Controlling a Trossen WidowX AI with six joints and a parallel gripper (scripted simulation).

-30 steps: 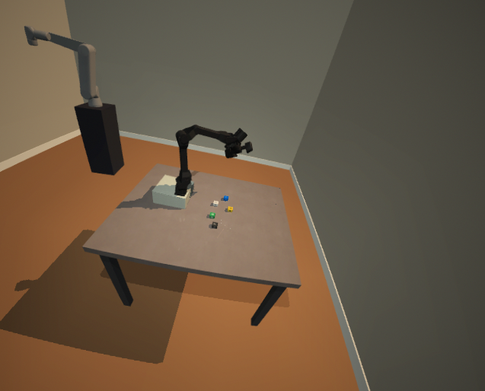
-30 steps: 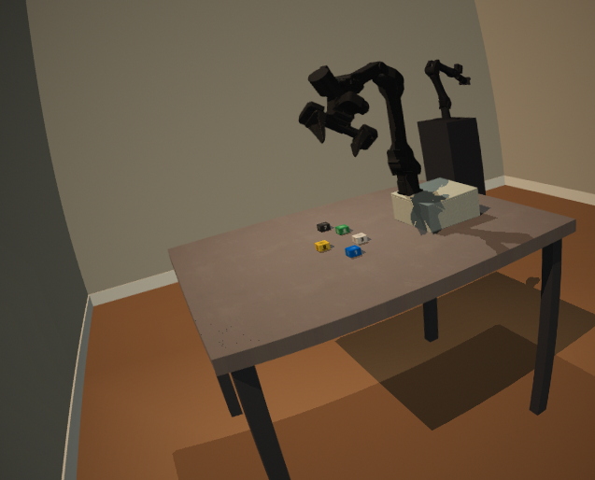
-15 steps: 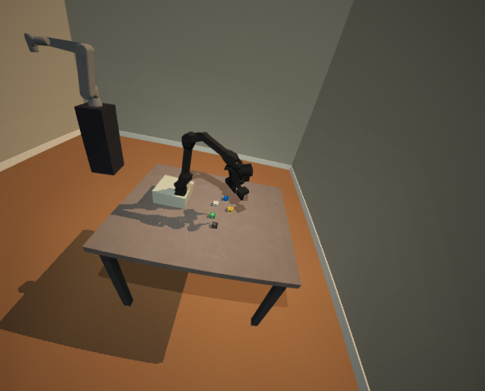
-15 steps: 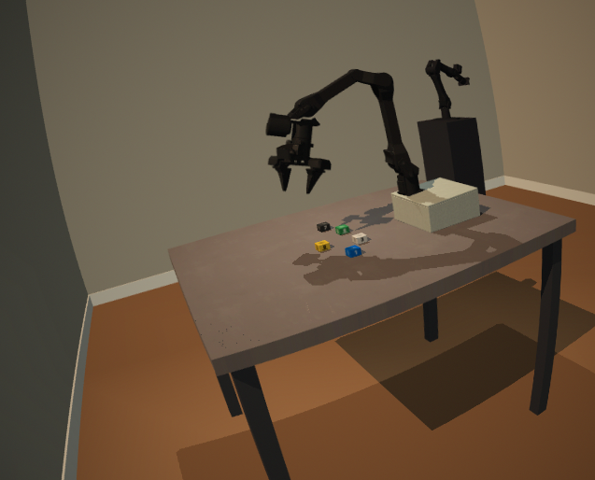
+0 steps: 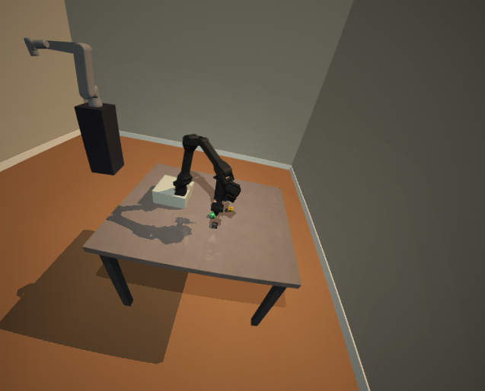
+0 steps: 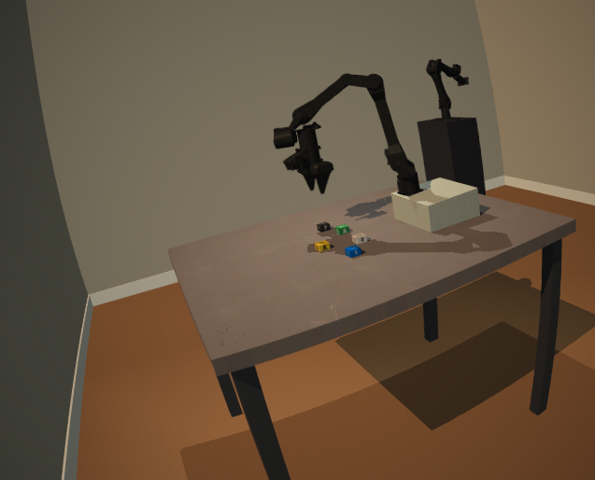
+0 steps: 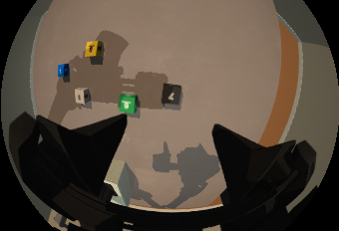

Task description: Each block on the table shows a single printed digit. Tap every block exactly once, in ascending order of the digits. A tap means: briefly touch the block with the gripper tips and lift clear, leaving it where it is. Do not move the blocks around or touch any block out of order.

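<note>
My gripper tip is 28 cm to the right of the blue block, 12 cm above it and 6 cm short of it. From my gripper tip the other things lie so: yellow block 16 cm to the left, 12 cm below, 9 cm ahead; then black block 12 cm below; then green block 12 cm below, 8 cm to the left, 2 cm behind.
</note>
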